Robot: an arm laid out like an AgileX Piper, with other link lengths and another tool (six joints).
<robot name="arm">
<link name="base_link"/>
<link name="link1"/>
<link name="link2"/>
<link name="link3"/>
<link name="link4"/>
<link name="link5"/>
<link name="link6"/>
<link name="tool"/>
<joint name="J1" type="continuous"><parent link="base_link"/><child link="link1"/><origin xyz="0 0 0.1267" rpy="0 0 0"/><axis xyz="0 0 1"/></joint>
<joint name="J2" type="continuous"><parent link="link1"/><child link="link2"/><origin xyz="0 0 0" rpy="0 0 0"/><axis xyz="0 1 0"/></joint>
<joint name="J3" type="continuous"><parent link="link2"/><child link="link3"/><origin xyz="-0.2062 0 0.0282" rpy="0 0 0"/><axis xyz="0 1 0"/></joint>
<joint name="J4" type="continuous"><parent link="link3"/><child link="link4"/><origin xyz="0.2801 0 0.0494" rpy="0 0 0"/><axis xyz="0.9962 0 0.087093"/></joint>
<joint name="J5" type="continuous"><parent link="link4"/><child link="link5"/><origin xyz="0 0 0" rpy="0 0 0"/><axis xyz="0 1 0"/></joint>
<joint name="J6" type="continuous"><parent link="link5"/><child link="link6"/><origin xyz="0.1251 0 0.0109" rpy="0 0 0"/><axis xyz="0.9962 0 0.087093"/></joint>
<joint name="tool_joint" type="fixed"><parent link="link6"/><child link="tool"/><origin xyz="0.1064 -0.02 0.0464" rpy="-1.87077 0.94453 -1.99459"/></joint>
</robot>
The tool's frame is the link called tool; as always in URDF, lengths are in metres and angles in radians. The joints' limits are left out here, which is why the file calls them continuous.
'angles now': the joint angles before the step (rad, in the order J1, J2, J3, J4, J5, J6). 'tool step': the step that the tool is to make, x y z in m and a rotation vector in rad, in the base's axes. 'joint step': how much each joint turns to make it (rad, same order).
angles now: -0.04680, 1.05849, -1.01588, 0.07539, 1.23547, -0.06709
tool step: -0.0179, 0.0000, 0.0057, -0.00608, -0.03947, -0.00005
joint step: 0.00015, -0.12801, 0.08531, -0.00428, 0.00298, 0.00014
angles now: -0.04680, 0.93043, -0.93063, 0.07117, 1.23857, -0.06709
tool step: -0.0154, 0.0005, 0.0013, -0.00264, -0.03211, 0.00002
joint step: 0.00001, -0.11322, 0.07916, -0.00113, 0.00187, 0.00000
